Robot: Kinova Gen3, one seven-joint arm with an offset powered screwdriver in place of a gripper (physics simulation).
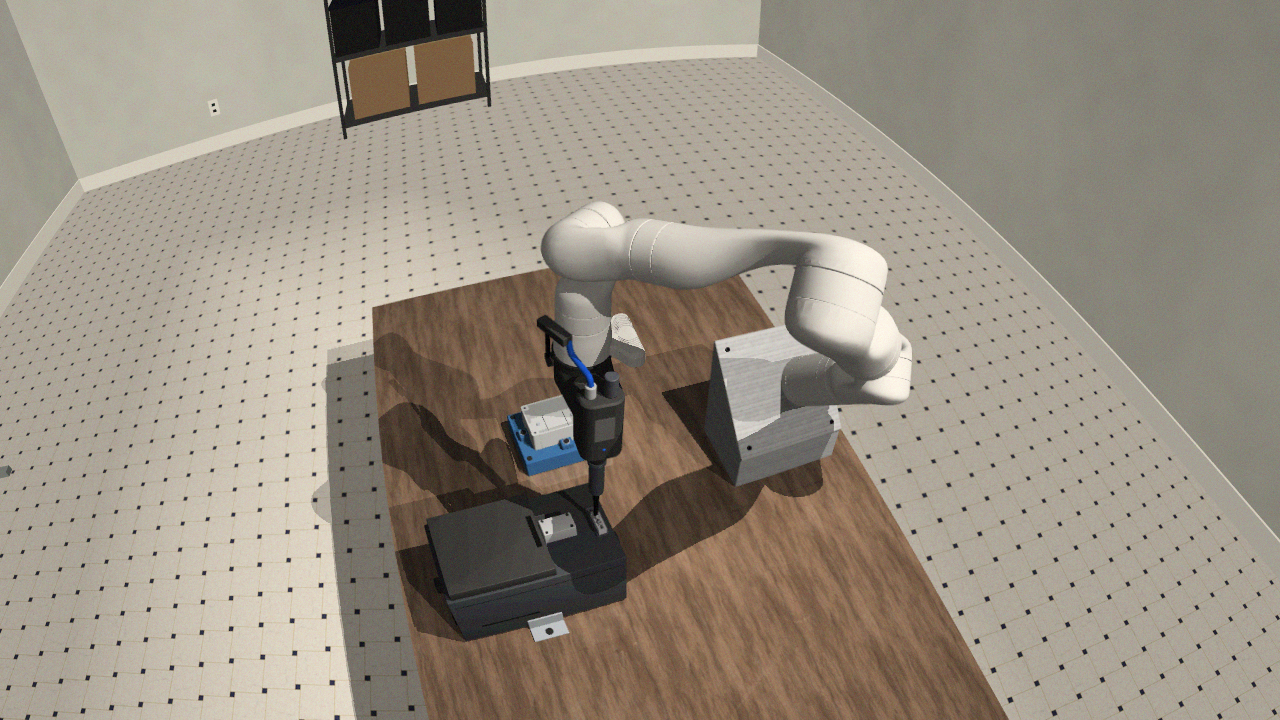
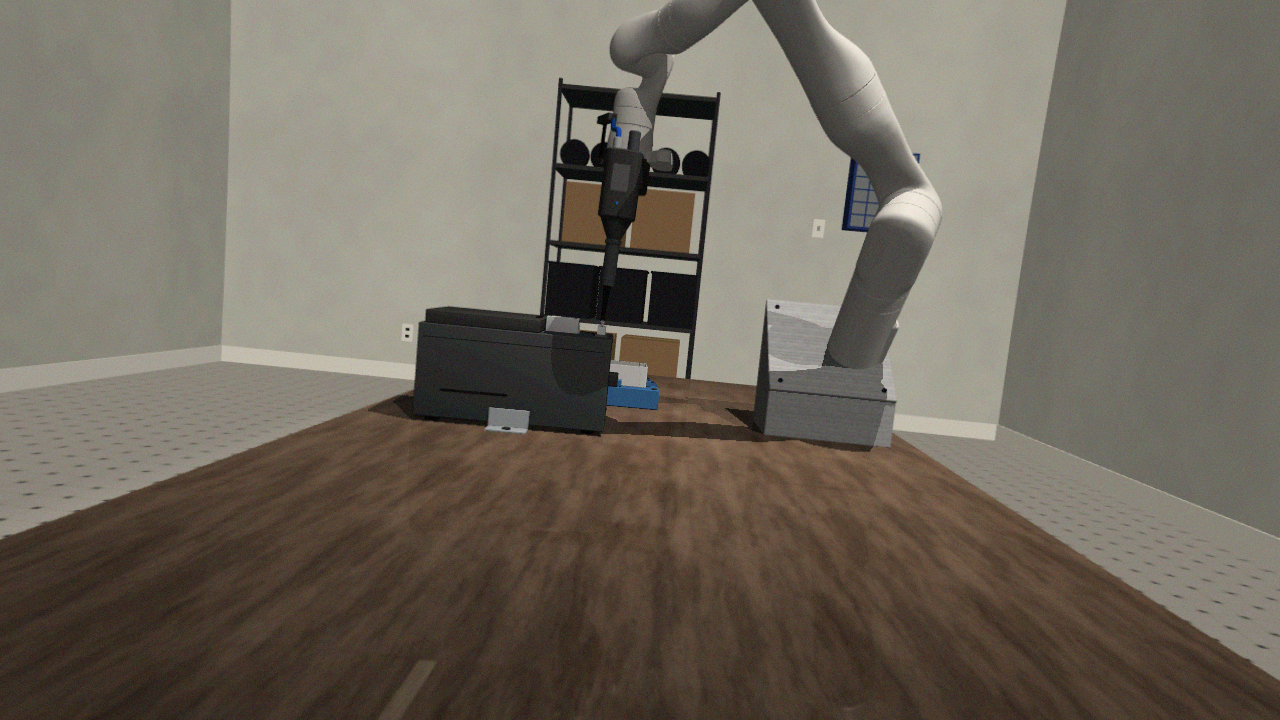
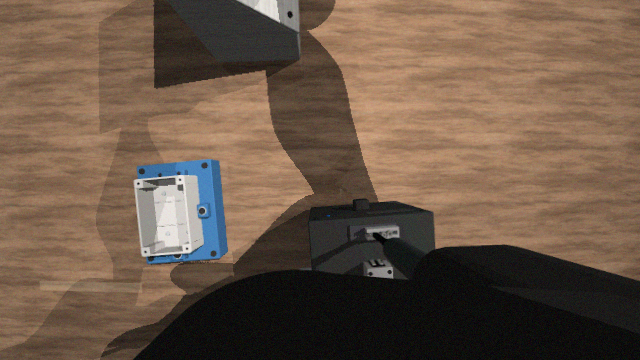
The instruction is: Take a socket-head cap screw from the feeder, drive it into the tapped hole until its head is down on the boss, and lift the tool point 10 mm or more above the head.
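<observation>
I see a dark screw feeder (image 2: 560, 388) 119 cm from the lens, and a black cover (image 2: 451, 315) that is 120 cm from the lens. A blue fixture (image 2: 625, 396) is 150 cm from the lens, so the dark screw feeder is nearer to the lens than the blue fixture. The spots I see on the dark screw feeder and the blue fixture are 34 cm apart.
</observation>
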